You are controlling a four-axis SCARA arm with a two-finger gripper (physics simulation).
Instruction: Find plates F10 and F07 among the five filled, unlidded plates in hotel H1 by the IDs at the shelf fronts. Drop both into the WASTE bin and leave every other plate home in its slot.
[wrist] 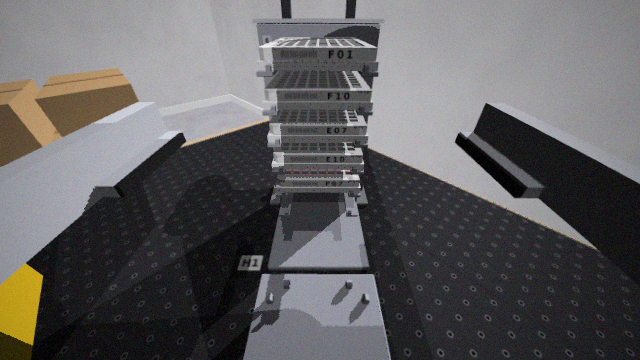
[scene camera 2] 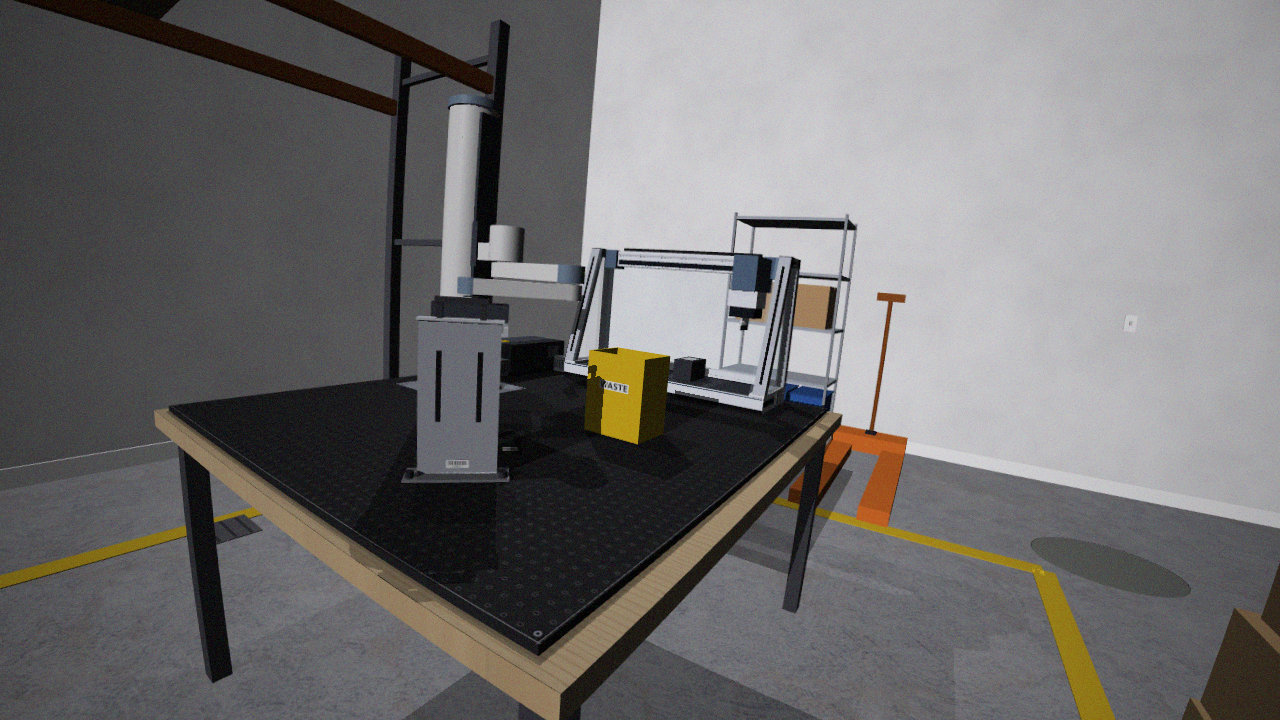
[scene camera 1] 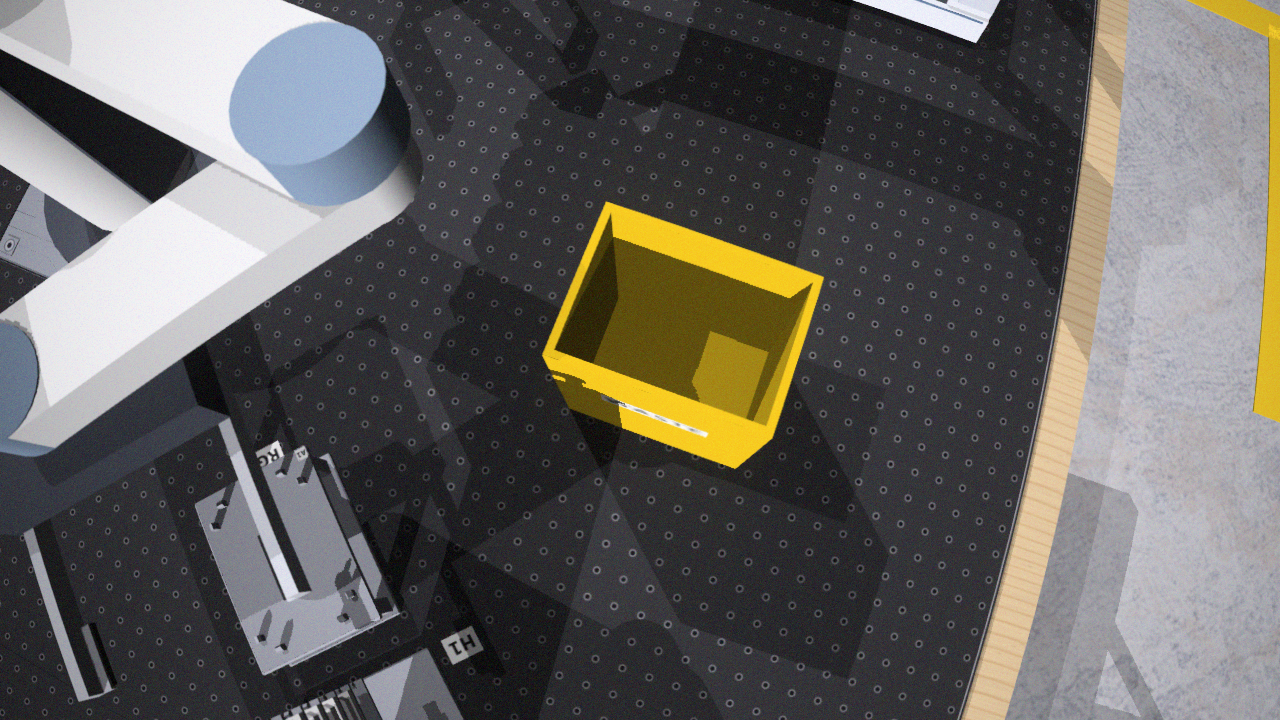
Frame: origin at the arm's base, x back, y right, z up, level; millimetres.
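Seen in the pictures: gripper, fingertip midpoint: (wrist: 320, 121) (scene camera 1: 192, 648); arm's base at its link origin: (scene camera 1: 143, 178).
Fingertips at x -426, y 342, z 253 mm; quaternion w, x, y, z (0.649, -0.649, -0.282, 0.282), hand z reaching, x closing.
Pixels of each thing's top centre, then the offset from my fingertips to it. "*": a spot on its surface instead.
- Plate F10 at its top centre: (wrist: 318, 74) dx -95, dy +86, dz -2 mm
- Plate F07 at its top centre: (wrist: 318, 149) dx -95, dy +86, dz -86 mm
- yellow WASTE bin at its top centre: (scene camera 1: 686, 314) (scene camera 2: 630, 353) dx -220, dy -316, dz -40 mm
- H1 label at a spot on its surface: (scene camera 1: 461, 643) (wrist: 250, 263) * dx -120, dy -25, dz -240 mm
Hotel H1 (scene camera 2: 458, 394) (wrist: 320, 252) stands ahead of the gripper in the wrist view, with several plates stacked in its slots. From the top the fronts read F01, F10, E07, E10, and a small, blurred F07. Plate F10 (wrist: 327, 96) is second from the top. Plate F07 (wrist: 320, 183) is the lowest and has reddish wells. The yellow WASTE bin (scene camera 1: 716, 246) (scene camera 2: 644, 398) (wrist: 21, 300) stands upright on the table. Its visible inside holds no plate. My gripper (scene camera 1: 195, 642) (wrist: 320, 121) is open and empty, facing the hotel, its fingers wide on either side of the stack.
The grey RG stand (scene camera 1: 234, 559) (wrist: 320, 340) with short pegs lies in front of the hotel, below the gripper. The H1 label (scene camera 1: 461, 643) (wrist: 250, 262) is beside the hotel base. A gantry frame (scene camera 2: 682, 261) stands beyond the bin. The arm's column (scene camera 2: 460, 197) rises behind the hotel in scene camera 2.
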